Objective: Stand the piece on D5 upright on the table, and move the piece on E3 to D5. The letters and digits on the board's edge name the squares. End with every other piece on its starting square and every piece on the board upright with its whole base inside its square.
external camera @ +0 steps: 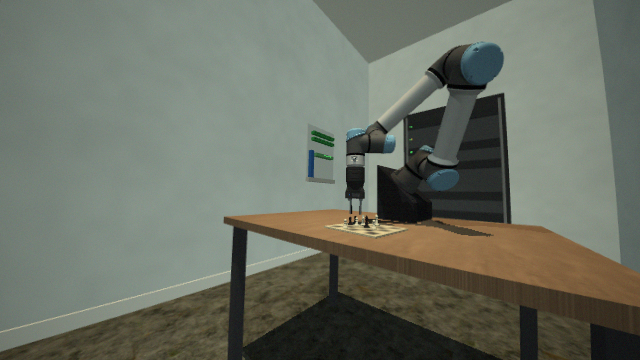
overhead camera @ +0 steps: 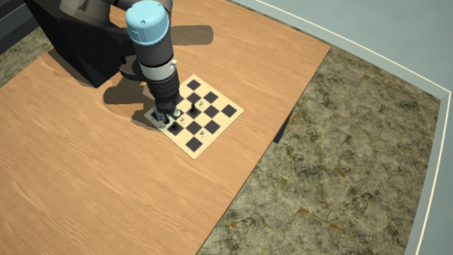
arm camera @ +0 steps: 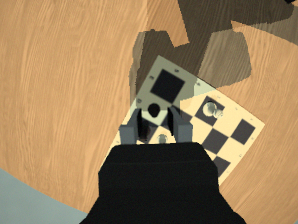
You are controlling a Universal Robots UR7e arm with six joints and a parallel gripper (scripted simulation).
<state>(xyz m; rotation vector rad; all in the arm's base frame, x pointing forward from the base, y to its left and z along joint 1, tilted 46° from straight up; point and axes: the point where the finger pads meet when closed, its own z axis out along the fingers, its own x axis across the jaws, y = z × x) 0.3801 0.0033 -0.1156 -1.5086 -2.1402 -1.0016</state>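
Now: the chessboard 50 mm ahead of my hand, 70 mm to the left of it and 60 mm below it.
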